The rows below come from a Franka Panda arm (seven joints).
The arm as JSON. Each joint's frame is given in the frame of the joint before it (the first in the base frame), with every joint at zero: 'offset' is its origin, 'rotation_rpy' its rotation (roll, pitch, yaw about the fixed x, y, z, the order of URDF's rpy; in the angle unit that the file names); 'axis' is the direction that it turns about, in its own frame. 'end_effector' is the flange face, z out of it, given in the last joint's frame.
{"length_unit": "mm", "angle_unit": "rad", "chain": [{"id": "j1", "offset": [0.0, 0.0, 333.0], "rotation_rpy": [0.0, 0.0, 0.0], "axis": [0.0, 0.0, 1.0]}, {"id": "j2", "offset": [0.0, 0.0, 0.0], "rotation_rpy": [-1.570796, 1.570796, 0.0], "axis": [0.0, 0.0, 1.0]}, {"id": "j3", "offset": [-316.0, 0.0, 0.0], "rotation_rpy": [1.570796, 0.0, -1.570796], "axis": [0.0, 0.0, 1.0]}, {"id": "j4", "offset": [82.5, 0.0, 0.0], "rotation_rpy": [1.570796, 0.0, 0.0], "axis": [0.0, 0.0, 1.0]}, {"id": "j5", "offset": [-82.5, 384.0, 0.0], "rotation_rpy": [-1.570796, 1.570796, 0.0], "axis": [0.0, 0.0, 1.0]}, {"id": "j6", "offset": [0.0, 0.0, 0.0], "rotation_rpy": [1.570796, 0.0, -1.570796], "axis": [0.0, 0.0, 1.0]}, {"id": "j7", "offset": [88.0, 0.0, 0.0], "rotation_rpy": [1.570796, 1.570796, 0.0], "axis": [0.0, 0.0, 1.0]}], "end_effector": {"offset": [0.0, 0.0, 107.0], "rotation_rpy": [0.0, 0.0, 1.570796]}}
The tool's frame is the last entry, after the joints.
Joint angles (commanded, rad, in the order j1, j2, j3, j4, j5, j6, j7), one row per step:
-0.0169 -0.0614 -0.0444 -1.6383 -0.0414 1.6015 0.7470
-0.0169 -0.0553 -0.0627 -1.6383 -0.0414 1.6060 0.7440
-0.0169 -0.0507 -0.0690 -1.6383 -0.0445 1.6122 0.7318
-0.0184 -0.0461 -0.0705 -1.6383 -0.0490 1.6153 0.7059
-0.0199 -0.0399 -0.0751 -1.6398 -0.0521 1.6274 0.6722
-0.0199 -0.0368 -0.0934 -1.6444 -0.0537 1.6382 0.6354
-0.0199 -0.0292 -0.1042 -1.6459 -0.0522 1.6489 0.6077
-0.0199 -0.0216 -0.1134 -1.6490 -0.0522 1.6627 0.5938
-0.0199 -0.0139 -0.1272 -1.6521 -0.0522 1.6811 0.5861
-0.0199 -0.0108 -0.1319 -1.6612 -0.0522 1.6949 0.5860
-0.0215 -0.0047 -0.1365 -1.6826 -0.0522 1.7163 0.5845
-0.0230 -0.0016 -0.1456 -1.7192 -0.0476 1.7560 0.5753
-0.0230 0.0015 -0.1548 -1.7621 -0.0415 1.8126 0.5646
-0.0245 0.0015 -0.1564 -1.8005 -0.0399 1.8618 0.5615
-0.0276 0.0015 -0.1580 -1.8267 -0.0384 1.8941 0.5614
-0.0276 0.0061 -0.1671 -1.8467 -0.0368 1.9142 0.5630
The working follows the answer.
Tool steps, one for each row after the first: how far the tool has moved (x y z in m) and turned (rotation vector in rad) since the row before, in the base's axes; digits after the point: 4 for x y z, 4 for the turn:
0.0015 -0.0102 -0.0029 0.0008 0.0017 -0.0151
0.0016 -0.0039 -0.0019 -0.0034 -0.0008 0.0062
0.0015 -0.0021 -0.0022 -0.0051 0.0031 0.0231
0.0026 -0.0038 -0.0030 -0.0044 -0.0024 0.0282
0.0007 -0.0104 -0.0029 -0.0023 -0.0010 0.0191
0.0024 -0.0060 -0.0039 0.0002 -0.0002 0.0173
0.0027 -0.0052 -0.0044 -0.0013 -0.0023 0.0054
0.0027 -0.0079 -0.0041 -0.0019 -0.0070 -0.0052
0.0014 -0.0027 -0.0048 -0.0005 -0.0015 -0.0039
0.0020 -0.0035 -0.0117 0.0002 0.0062 -0.0036
0.0014 -0.0056 -0.0158 0.0041 -0.0002 0.0000
0.0020 -0.0047 -0.0173 0.0037 -0.0109 0.0029
0.0008 -0.0016 -0.0141 -0.0001 -0.0108 0.0016
-0.0002 -0.0024 -0.0097 0.0006 -0.0063 -0.0037
-0.0005 -0.0048 -0.0104 0.0019 0.0041 -0.0104

Tool pose at each row, in the base's axes (x y z in m, rotation vector in rad; rounded; the steps above come from the unrounded poses):
0.5368 -0.0380 0.6289 2.8626 -1.2230 0.0562
0.5382 -0.0482 0.6260 2.8532 -1.2444 0.0529
0.5399 -0.0521 0.6240 2.8545 -1.2345 0.0563
0.5413 -0.0542 0.6218 2.8636 -1.1991 0.0556
0.5440 -0.0580 0.6188 2.8776 -1.1576 0.0624
0.5446 -0.0684 0.6159 2.8871 -1.1296 0.0657
0.5471 -0.0743 0.6120 2.8974 -1.1048 0.0665
0.5498 -0.0796 0.6076 2.9000 -1.0969 0.0706
0.5525 -0.0874 0.6035 2.8973 -1.1048 0.0817
0.5539 -0.0901 0.5987 2.8950 -1.1104 0.0841
0.5559 -0.0937 0.5869 2.8914 -1.1147 0.0749
0.5572 -0.0992 0.5711 2.8950 -1.1163 0.0730
0.5592 -0.1039 0.5538 2.9030 -1.1150 0.0870
0.5601 -0.1055 0.5397 2.9069 -1.1143 0.1029
0.5599 -0.1079 0.5300 2.9069 -1.1208 0.1117
0.5594 -0.1128 0.5196 2.9012 -1.1359 0.1045

